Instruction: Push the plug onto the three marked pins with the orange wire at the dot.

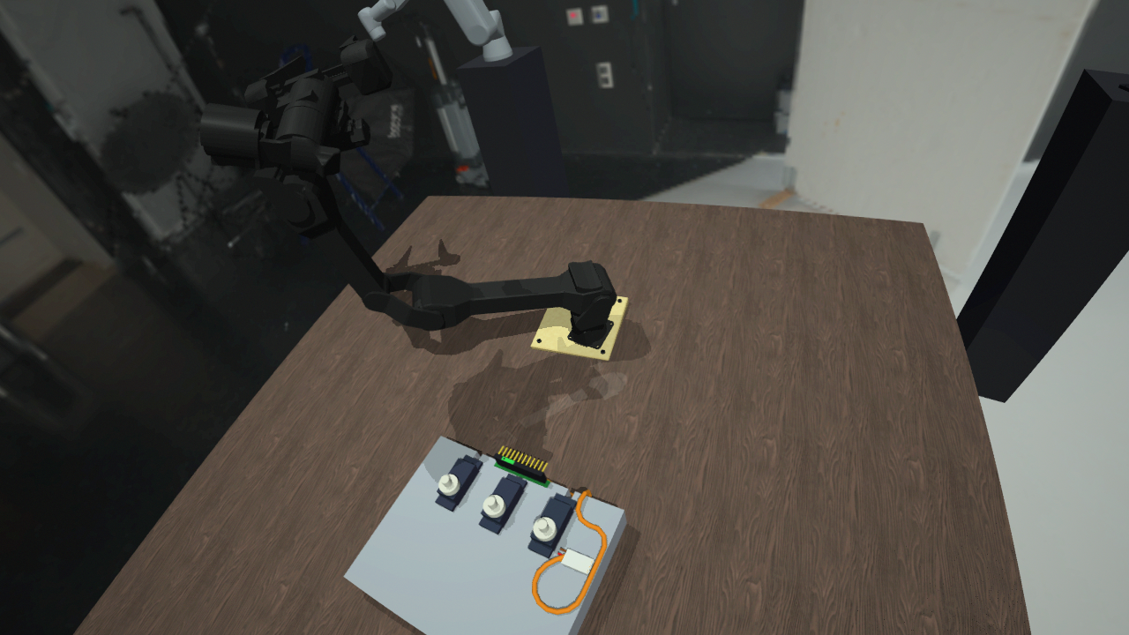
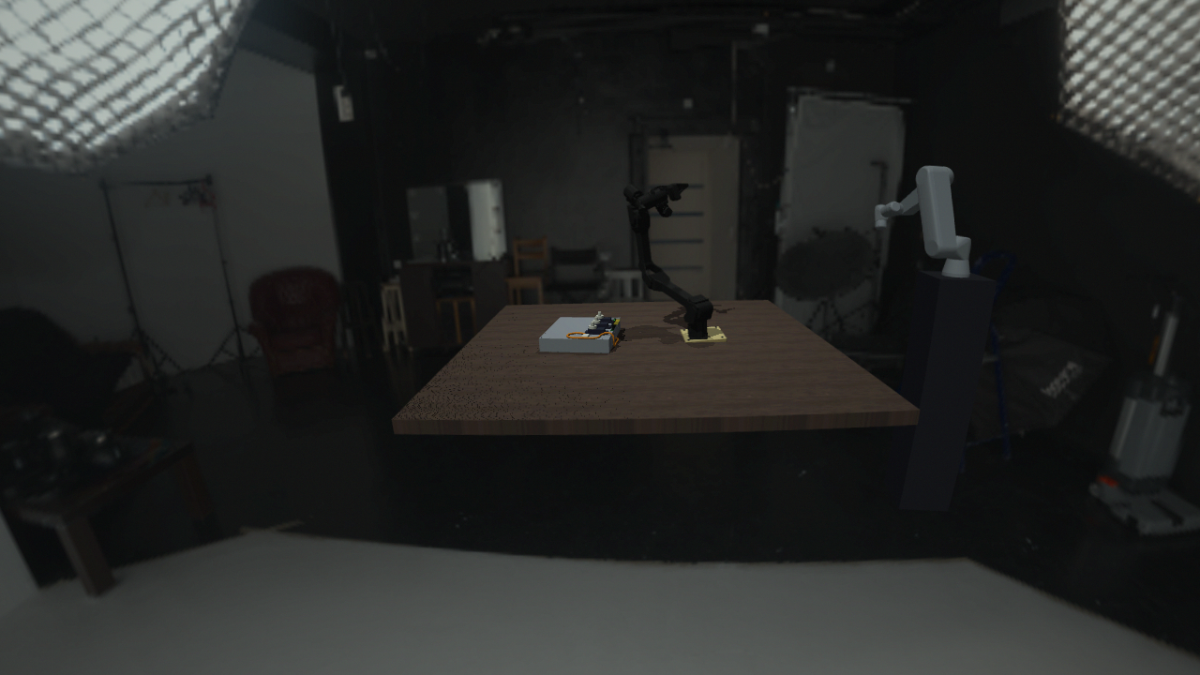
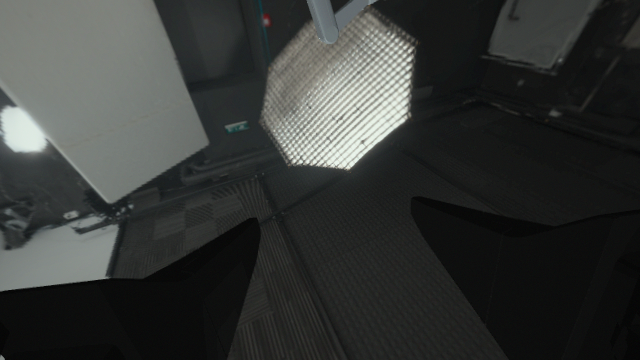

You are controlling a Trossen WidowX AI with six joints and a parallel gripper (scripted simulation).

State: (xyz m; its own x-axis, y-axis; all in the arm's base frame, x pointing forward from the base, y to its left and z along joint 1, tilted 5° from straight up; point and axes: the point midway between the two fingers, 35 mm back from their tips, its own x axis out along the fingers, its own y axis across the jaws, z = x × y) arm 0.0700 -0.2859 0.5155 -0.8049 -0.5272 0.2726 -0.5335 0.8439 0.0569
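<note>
My gripper tip is 380 mm short of the grey printed holder, 340 mm to the right of it and 520 mm above it.
</note>
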